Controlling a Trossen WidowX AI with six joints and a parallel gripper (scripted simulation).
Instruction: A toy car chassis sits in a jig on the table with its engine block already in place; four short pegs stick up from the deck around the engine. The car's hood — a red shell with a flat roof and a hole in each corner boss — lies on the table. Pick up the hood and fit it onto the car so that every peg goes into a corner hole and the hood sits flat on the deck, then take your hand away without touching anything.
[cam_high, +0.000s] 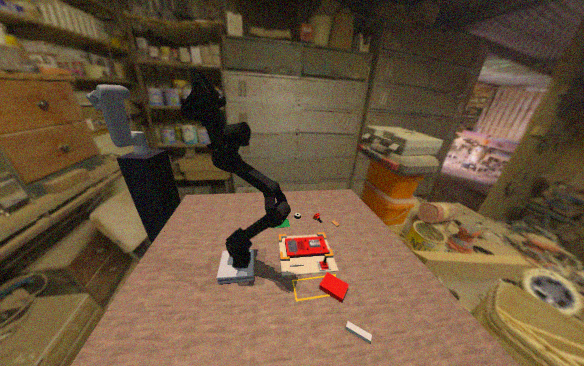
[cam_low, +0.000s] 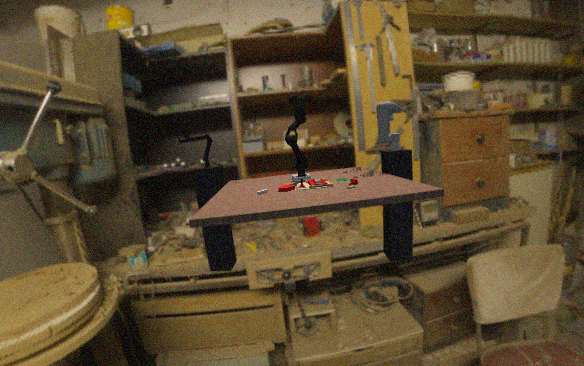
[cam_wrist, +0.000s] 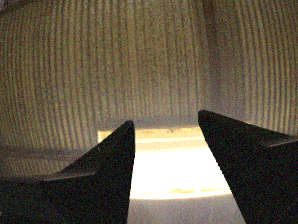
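Now: gripper tip 47 cm short of the red hood, 14 cm to the left of it and 71 cm above it. The rest, counted from my gripper tip: green patch (24 cm ahead, 25 cm to the left, 73 cm below); then dark ring (35 cm ahead, 32 cm to the left, 72 cm below).
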